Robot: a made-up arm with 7 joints. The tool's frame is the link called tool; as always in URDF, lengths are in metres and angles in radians. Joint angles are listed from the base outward. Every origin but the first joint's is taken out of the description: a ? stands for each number. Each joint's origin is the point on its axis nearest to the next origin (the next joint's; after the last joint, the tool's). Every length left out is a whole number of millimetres.
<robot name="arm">
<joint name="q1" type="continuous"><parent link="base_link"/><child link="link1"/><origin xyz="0 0 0.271" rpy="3.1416 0 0"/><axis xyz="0 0 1"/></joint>
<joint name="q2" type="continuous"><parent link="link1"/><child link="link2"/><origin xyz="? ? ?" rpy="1.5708 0 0"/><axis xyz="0 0 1"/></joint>
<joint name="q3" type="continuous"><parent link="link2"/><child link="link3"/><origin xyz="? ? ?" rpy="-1.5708 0 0"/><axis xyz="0 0 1"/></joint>
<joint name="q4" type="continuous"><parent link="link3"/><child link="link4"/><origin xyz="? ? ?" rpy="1.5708 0 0"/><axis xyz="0 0 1"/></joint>
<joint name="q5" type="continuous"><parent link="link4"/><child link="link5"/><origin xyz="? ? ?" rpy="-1.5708 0 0"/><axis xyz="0 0 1"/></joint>
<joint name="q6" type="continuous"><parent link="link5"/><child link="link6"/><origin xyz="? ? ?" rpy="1.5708 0 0"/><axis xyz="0 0 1"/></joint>
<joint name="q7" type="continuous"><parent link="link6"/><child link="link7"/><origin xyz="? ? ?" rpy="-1.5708 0 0"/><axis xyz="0 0 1"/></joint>
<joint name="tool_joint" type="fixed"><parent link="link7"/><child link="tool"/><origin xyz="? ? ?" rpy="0 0 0"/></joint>
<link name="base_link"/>
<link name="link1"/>
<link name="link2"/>
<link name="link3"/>
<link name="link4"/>
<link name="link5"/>
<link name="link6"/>
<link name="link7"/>
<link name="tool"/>
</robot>
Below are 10 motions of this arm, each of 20 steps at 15 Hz.
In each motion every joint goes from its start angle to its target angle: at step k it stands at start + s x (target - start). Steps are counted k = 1, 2, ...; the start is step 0. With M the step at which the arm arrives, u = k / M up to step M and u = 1 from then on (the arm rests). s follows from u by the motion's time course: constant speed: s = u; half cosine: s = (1 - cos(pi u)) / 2; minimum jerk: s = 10 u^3 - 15 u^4 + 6 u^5.
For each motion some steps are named. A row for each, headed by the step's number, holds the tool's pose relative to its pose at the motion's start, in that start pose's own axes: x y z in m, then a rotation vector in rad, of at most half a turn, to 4 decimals.
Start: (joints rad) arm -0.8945 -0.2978 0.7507 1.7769 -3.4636 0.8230 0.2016
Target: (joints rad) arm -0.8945 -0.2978 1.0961 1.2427 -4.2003 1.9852 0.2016
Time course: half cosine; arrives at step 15
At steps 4, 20:
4: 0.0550 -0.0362 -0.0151 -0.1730 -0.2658 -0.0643
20: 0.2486 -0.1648 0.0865 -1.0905 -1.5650 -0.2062

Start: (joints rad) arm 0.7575 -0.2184 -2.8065 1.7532 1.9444 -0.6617 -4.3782
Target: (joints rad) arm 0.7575 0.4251 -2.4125 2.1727 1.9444 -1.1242 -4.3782
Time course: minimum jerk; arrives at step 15
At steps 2, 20:
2: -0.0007 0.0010 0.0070 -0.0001 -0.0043 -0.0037
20: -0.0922 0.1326 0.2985 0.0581 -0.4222 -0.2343

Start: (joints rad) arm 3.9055 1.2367 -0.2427 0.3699 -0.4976 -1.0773 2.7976
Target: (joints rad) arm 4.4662 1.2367 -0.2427 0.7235 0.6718 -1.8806 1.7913
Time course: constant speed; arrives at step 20
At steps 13, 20:
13: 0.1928 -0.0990 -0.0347 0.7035 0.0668 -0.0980
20: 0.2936 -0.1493 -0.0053 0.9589 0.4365 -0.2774

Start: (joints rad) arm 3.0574 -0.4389 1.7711 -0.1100 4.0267 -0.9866 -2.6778
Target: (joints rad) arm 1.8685 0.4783 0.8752 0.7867 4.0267 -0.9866 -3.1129
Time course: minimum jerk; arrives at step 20
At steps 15, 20:
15: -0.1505 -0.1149 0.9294 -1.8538 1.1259 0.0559
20: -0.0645 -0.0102 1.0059 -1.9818 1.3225 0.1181

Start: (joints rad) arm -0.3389 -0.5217 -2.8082 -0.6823 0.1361 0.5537 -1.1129
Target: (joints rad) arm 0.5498 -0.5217 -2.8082 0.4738 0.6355 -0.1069 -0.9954
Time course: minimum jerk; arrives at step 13
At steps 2, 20:
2: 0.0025 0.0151 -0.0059 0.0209 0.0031 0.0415
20: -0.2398 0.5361 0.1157 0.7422 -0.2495 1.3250

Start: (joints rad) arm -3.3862 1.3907 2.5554 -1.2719 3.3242 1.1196 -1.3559
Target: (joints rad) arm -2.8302 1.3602 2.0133 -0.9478 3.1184 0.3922 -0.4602
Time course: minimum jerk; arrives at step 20
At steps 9, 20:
9: -0.0554 -0.0235 0.1431 -0.6568 -0.0377 0.2370
20: -0.1896 0.0918 0.4016 -1.5454 0.3945 0.2843

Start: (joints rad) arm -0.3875 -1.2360 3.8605 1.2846 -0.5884 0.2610 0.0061
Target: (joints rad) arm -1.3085 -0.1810 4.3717 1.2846 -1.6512 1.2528 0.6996
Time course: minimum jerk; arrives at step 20
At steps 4, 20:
4: -0.0221 -0.0211 0.0464 -0.0525 0.0146 -0.0091
20: -0.0730 0.0579 0.8027 -1.7975 0.2978 0.1819

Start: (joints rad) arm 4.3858 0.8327 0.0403 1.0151 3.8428 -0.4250 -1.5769
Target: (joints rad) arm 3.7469 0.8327 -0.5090 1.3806 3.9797 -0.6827 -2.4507
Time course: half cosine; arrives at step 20
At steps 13, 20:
13: -0.4380 0.1009 0.2219 -0.0674 0.6287 -0.1227
20: -0.5607 0.0712 0.3573 -0.1561 0.7995 -0.0774

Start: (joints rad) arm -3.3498 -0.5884 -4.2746 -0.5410 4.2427 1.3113 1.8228
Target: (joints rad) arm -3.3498 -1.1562 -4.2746 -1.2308 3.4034 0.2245 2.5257
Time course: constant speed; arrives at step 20
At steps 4, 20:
4: -0.0554 0.0438 0.0713 0.2755 0.0614 0.2133
20: -0.2958 0.0573 0.3482 1.1728 0.0548 0.6905

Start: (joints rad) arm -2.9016 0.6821 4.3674 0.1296 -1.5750 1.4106 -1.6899
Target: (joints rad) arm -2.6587 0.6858 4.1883 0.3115 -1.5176 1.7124 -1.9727
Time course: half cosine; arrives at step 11
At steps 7, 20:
7: 0.0265 0.0519 -0.0276 0.2347 0.1103 -0.2236
20: 0.0357 0.0752 -0.0388 0.3286 0.1716 -0.3189

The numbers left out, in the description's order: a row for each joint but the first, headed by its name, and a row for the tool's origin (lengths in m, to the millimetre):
q2: 0 0.011 0
q3: 0 -0.498 0
q4: 0 0.015 0
q5: 0 -0.317 0
q6: 0 0 0
q7: 0 -0.131 0
tool: 0 0 0

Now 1 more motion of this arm.
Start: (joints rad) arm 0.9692 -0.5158 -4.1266 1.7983 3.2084 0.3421 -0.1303
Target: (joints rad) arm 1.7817 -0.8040 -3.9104 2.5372 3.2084 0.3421 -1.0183
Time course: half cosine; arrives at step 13
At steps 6, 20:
6: -0.1024 -0.2203 0.1323 -0.4364 0.1246 -0.6259
20: -0.2593 -0.2889 0.3632 -0.9028 0.0520 -1.5817

